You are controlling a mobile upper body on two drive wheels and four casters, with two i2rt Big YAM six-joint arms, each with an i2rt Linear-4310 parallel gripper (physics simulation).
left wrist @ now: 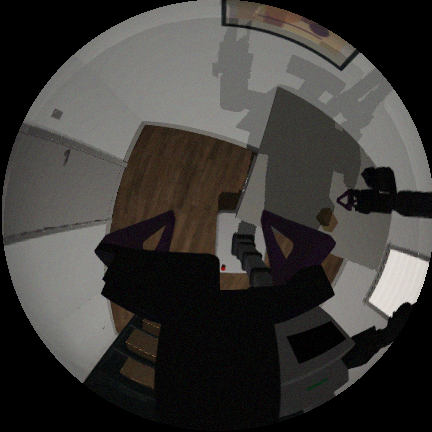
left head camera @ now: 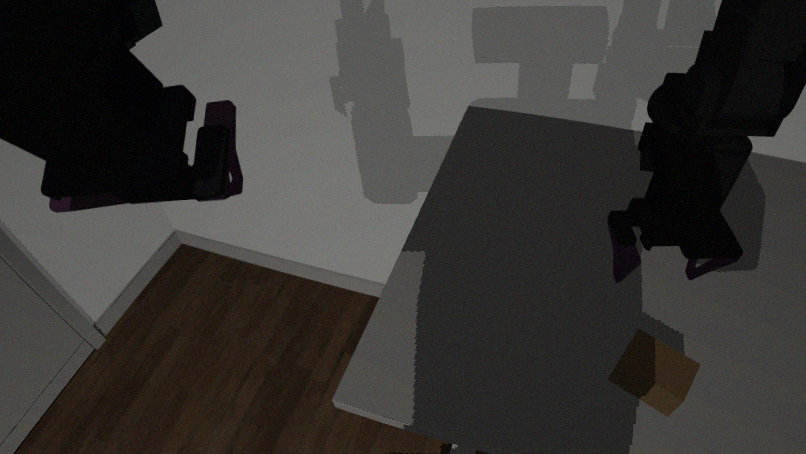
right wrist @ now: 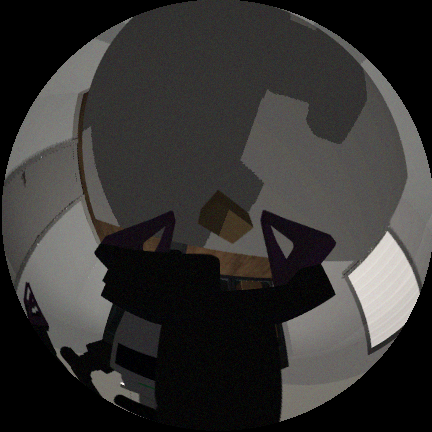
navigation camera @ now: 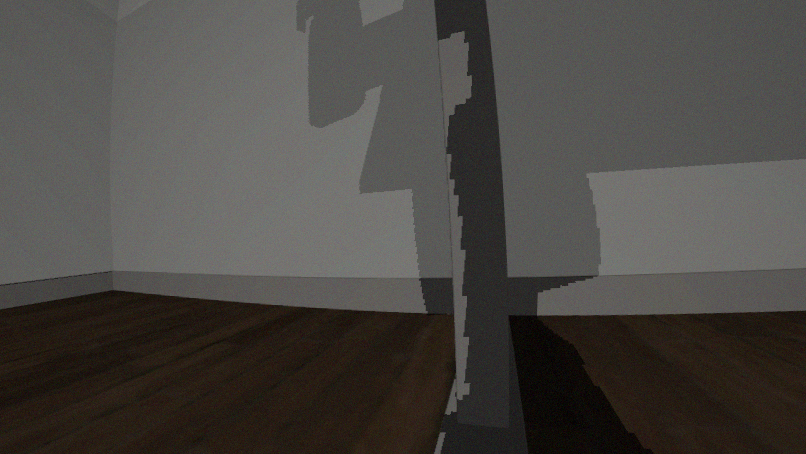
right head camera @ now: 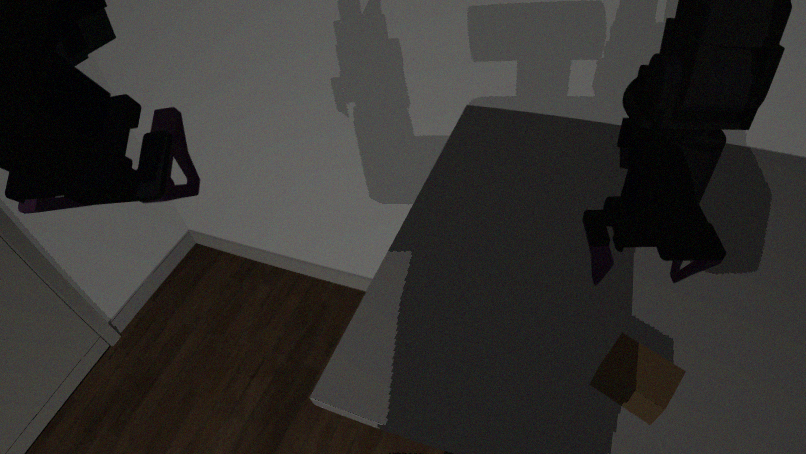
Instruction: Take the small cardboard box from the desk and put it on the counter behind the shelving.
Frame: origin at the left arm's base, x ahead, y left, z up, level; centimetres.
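Where they show: left gripper, fingertip midpoint: [left wrist: 217, 214] [left head camera: 186, 189] [right head camera: 150, 191]; right gripper, fingertip midpoint: [left wrist: 343, 201] [left head camera: 652, 277] [right wrist: 217, 215] [right head camera: 634, 279].
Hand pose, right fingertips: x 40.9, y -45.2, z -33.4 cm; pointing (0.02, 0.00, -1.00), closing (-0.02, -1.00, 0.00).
After its pixels a point has its place.
The small cardboard box [left head camera: 654, 369] @(x 32.4, y -45.6, z -41.0 cm) [right head camera: 637, 375] @(x 32.4, y -45.8, z -41.0 cm) [left wrist: 327, 220] @(x 32.9, y -44.5, z -41.0 cm) [right wrist: 225, 217] @(x 35.0, y -46.6, z -41.0 cm) rests on the grey desk [left head camera: 507, 253] @(x 56.6, y -30.2, z -46.0 cm) [right head camera: 496, 253] @(x 56.6, y -30.5, z -46.0 cm) [left wrist: 300, 150] @(x 62.5, y -33.0, z -46.0 cm) [right wrist: 175, 100] @(x 55.7, y -38.5, z -46.0 cm), turned at an angle, partly in shadow. My right gripper [left head camera: 653, 276] @(x 40.9, y -45.2, z -33.4 cm) [right head camera: 635, 280] @(x 40.9, y -45.2, z -33.4 cm) [right wrist: 217, 215] @(x 40.9, y -45.2, z -33.4 cm) is open and empty above the desk, apart from the box; in its wrist view the box shows between and beyond the fingertips. My left gripper [left head camera: 149, 200] [right head camera: 109, 197] [left wrist: 217, 214] @(x 34.6, y 0.9, z -12.9 cm) is open and empty, raised to the left of the desk. The counter behind the shelving cannot be made out.
Dark shelving [left wrist: 107, 360] with cardboard boxes stands at the lower left of the left wrist view. A door [left wrist: 60, 185] @(x 49.8, y 145.5, z -52.1 cm) is at the left and a bright window [left wrist: 402, 280] [right wrist: 385, 290] at the right. The desk's end panel [navigation camera: 479, 225] @(x 60.2, y -28.5, z -119.0 cm) stands directly ahead, with walls beyond.
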